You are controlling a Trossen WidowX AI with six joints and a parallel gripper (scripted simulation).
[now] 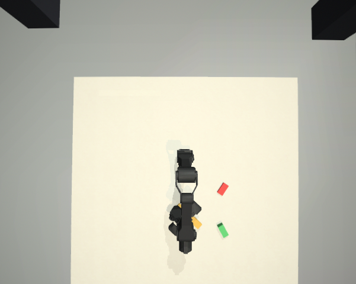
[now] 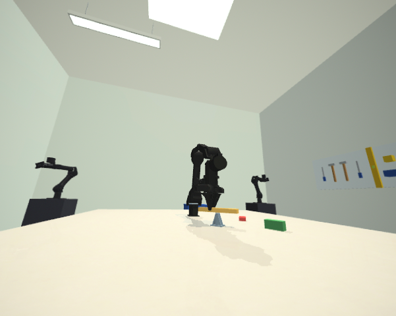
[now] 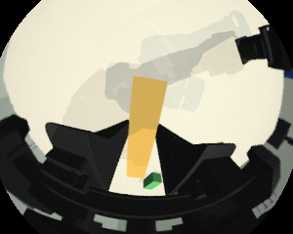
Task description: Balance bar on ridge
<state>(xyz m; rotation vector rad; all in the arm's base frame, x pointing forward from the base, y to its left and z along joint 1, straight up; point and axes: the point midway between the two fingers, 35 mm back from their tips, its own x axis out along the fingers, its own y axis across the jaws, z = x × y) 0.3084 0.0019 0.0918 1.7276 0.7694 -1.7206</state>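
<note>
Right now the orange bar is 20 mm ahead of my gripper tip and 20 mm to the left of it. Also, from my gripper tip: green block 110 mm ahead, 220 mm to the left, 40 mm below; red block 120 mm behind, 220 mm to the left, 50 mm below.
</note>
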